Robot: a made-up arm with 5 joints.
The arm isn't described. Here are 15 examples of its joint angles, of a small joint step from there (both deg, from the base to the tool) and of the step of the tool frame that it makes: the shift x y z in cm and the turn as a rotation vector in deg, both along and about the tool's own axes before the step.
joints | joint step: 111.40 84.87 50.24 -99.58 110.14 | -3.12 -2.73 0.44 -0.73 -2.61
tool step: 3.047 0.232 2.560 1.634 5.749 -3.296
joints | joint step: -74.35 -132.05 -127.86 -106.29 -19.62 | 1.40 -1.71 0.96 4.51 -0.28
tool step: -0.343 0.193 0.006 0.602 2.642 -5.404
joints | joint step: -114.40 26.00 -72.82 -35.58 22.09 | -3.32 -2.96 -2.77 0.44 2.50
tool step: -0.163 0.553 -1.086 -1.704 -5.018 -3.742
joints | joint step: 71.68 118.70 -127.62 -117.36 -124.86 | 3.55 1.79 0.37 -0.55 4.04
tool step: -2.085 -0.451 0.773 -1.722 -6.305 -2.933
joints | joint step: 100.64 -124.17 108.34 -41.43 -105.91 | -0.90 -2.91 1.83 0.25 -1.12
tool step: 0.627 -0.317 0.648 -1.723 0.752 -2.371
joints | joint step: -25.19 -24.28 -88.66 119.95 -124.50 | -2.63 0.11 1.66 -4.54 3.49
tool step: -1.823 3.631 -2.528 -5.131 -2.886 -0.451
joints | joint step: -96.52 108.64 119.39 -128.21 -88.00 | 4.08 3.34 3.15 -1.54 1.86
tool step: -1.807 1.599 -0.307 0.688 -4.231 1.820
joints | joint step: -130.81 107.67 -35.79 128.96 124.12 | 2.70 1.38 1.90 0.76 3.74
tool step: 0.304 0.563 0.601 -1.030 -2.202 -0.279
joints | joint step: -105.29 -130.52 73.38 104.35 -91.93 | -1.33 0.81 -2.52 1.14 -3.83
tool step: 3.778 -0.761 -0.497 1.637 7.522 0.228
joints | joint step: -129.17 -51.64 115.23 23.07 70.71 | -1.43 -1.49 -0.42 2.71 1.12
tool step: -0.688 1.700 -0.355 -0.505 -0.331 -1.594
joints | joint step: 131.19 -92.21 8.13 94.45 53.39 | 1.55 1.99 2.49 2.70 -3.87
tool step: 1.202 2.295 -1.385 -0.921 0.047 -3.746
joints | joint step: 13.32 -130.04 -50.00 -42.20 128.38 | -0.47 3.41 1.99 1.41 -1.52
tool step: 0.680 -2.717 -0.065 2.630 1.083 1.193
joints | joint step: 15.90 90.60 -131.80 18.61 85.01 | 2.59 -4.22 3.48 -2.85 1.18
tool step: -2.459 0.194 -2.650 -0.427 -3.986 0.030
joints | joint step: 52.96 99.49 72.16 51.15 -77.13 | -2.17 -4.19 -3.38 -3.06 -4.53
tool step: 3.062 3.205 -1.054 -6.997 6.196 1.237
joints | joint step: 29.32 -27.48 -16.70 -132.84 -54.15 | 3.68 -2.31 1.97 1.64 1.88
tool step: 0.125 0.294 0.338 2.198 -1.180 4.350
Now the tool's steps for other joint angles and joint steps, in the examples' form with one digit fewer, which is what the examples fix.
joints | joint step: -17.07 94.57 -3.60 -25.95 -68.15 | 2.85 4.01 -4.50 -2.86 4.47
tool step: -3.92 2.49 1.19 -0.78 -11.41 5.46
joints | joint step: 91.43 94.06 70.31 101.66 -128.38 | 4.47 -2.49 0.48 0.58 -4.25
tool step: 3.86 -0.21 -1.07 -0.09 7.93 -2.50
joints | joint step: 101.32 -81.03 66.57 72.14 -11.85 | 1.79 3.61 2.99 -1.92 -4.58
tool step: 1.85 -0.43 1.06 0.36 -0.45 -1.26
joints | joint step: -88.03 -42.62 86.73 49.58 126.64 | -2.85 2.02 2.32 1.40 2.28
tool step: -1.82 -0.92 0.33 -1.63 -1.29 3.61
